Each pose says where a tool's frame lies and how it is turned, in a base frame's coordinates. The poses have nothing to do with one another.
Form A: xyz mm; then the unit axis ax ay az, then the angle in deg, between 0 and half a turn.
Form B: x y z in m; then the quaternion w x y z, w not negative. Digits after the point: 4 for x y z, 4 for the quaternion.
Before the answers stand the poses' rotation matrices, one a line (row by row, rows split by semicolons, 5 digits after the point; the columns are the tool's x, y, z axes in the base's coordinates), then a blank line. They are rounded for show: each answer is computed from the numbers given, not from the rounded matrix.
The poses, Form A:
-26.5, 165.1, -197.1, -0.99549, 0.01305, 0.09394, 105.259
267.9, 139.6, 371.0, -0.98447, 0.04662, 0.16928, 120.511
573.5, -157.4, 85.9, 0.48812, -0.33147, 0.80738, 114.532
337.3, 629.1, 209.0, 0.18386, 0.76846, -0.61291, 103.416
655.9, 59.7, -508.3, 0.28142, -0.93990, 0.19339, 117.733
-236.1, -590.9, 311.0, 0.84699, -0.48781, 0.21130, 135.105
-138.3, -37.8, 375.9, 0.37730, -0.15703, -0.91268, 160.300
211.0, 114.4, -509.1, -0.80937, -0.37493, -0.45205, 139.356
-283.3, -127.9, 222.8, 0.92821, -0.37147, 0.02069, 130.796
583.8, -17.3, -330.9, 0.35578, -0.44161, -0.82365, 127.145
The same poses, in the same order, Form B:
0.98864 -0.10704 -0.10554; 0.07422 -0.26297 0.96195; -0.13072 -0.95885 -0.25204
0.95352 -0.21504 -0.21109; 0.07664 -0.50443 0.86005; -0.29142 -0.83625 -0.46450
-0.07801 -0.96348 0.25618; 0.50552 -0.25971 -0.82280; 0.85928 0.06532 0.50732
-0.19037 0.77026 0.60866; -0.42211 0.49553 -0.75912; -0.88633 -0.40144 0.23080
-0.34930 -0.55877 -0.75218; -0.21642 0.82915 -0.51544; 0.91168 -0.01726 -0.41055
0.51719 -0.85500 -0.03855; -0.55672 -0.30187 -0.77391; 0.65005 0.42172 -0.63213
-0.66509 0.19263 -0.72149; -0.42269 -0.89360 0.15106; -0.61562 0.40543 0.67575
0.39336 0.82816 0.39928; 0.23927 -0.51154 0.82528; 0.88770 -0.22910 -0.39937
0.77114 -0.58575 -0.24947; -0.55443 -0.42522 -0.71540; 0.31297 0.68999 -0.65266
-0.40082 0.40455 -0.82200; -0.90853 -0.29105 0.29977; -0.11797 0.86696 0.48421

-0.0265, 0.1651, -0.1971, 0.6070, -0.7911, 0.0104, 0.0747
0.2679, 0.1396, 0.3710, 0.4961, -0.8548, 0.0405, 0.1470
0.5735, -0.1574, 0.0859, 0.5407, 0.4106, -0.2788, 0.6792
0.3373, 0.6291, 0.2090, 0.6197, 0.1443, 0.6031, -0.4811
0.6559, 0.0597, -0.5083, 0.5170, 0.2409, -0.8045, 0.1655
-0.2361, -0.5909, 0.3110, 0.3818, 0.7828, -0.4508, 0.1953
-0.1383, -0.0378, 0.3759, 0.1711, 0.3717, -0.1547, -0.8992
0.2110, 0.1144, -0.5091, 0.3473, -0.7590, -0.3516, -0.4239
-0.2833, -0.1279, 0.2228, 0.4163, 0.8440, -0.3377, 0.0188
0.5838, -0.0173, -0.3309, 0.4451, 0.3186, -0.3955, -0.7376

